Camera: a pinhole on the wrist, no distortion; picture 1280 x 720 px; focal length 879.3 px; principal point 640.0 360.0 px. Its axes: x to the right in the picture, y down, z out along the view. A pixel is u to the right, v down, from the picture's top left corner.
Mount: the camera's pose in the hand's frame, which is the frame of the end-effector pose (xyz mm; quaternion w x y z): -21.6 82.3 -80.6 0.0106 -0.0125 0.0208 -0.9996
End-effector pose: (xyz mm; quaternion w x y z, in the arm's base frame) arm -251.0 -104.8 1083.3 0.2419 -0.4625 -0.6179 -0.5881
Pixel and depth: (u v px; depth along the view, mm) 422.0 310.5 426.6
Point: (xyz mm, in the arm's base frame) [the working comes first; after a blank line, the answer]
In the camera's frame: -105.8 -24.0 426.6

-131.9 238.3 1142.9
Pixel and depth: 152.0 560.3 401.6
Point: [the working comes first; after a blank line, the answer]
In the camera's frame: -222.9 91.5 401.6

-289.7 254.7 1193.0
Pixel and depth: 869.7 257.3 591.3
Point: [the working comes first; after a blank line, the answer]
In the camera's frame: 154.5 -69.1 591.3

55.2 324.9 909.7
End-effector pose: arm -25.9 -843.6 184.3 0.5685 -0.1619 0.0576 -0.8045
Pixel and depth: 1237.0 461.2 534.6
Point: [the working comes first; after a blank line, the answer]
In the camera's frame: 363.0 61.5 534.6

227.1 -453.5 547.3
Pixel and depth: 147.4 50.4 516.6
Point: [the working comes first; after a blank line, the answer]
In the camera's frame: -289.4 -181.9 516.6

255.9 -1148.7 579.6
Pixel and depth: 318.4 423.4 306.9
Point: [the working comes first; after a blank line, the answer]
In the camera's frame: -112.2 22.1 306.9

61.6 -932.9 398.9
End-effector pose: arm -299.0 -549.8 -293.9 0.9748 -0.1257 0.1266 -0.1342
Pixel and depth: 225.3 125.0 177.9
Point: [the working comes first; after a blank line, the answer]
In the camera's frame: -83.9 -47.5 177.9

-181.9 -432.8 -251.7
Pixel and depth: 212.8 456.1 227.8
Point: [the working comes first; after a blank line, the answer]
In the camera's frame: -110.7 24.9 227.8

-158.4 -500.5 -194.2
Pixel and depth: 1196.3 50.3 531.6
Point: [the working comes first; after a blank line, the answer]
In the camera's frame: 336.3 -187.2 531.6

-437.4 -125.4 150.1
